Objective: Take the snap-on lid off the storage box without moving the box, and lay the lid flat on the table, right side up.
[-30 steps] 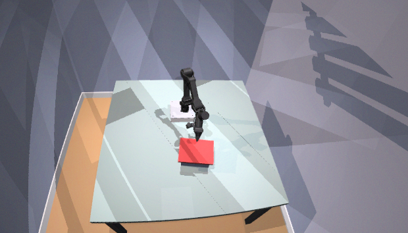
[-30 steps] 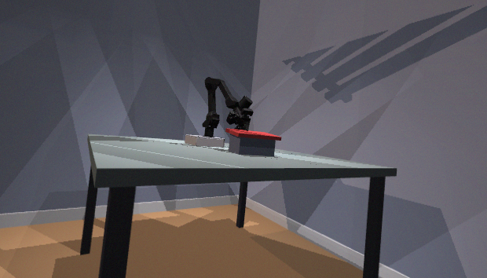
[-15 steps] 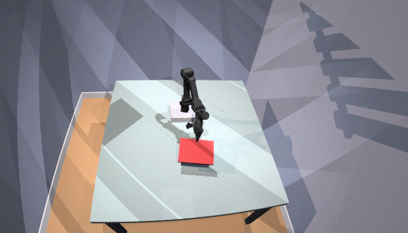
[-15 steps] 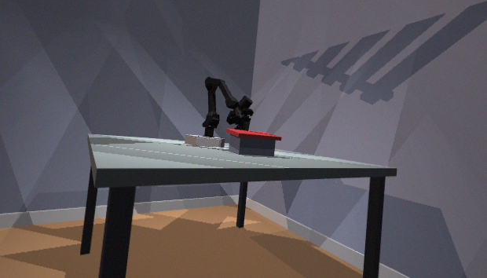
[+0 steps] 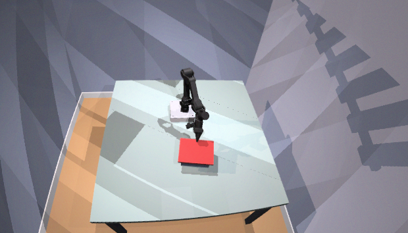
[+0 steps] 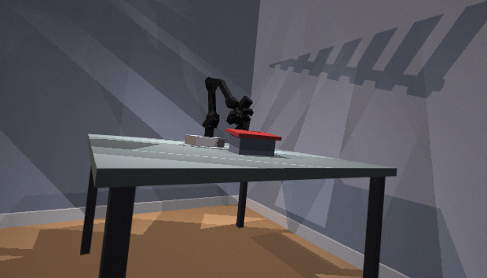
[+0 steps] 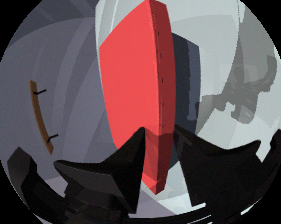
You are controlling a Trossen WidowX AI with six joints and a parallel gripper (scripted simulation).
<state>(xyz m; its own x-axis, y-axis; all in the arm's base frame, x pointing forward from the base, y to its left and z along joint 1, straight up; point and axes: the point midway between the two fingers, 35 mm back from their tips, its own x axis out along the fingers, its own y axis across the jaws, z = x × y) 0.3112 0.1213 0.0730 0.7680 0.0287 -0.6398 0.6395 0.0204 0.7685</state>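
Right now the red lid is 80 mm ahead of my gripper tip. The rest, counted from my gripper tip: grey storage box 70 mm ahead, 60 mm below.
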